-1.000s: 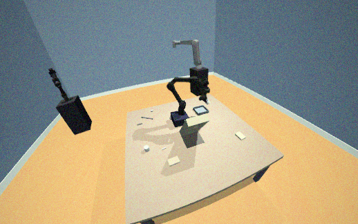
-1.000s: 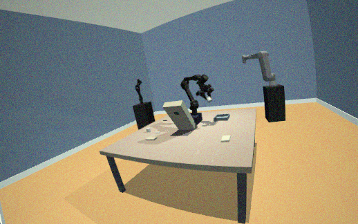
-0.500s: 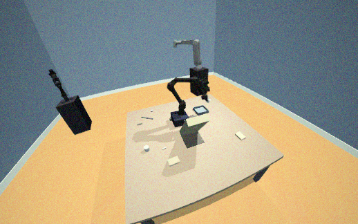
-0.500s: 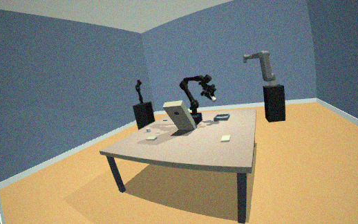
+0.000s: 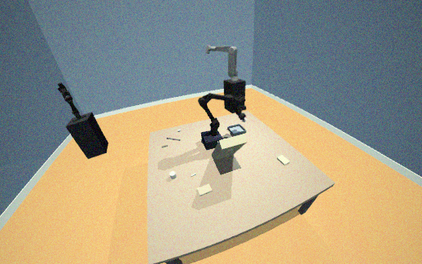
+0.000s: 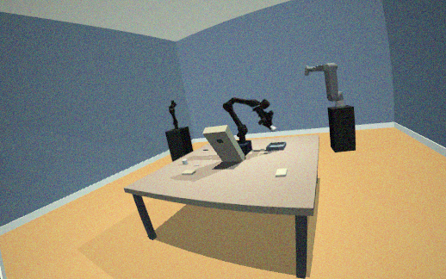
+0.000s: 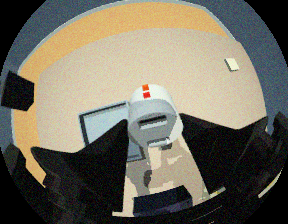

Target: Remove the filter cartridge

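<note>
My gripper tip is 110 mm past the grey-blue tray, 10 mm to the right of it and 190 mm above it. The rest, counted from my gripper tip: service panel (220 mm ahead, 330 mm to the right, 50 mm below); then round filter cartridge (right at my gripper tip).
</note>
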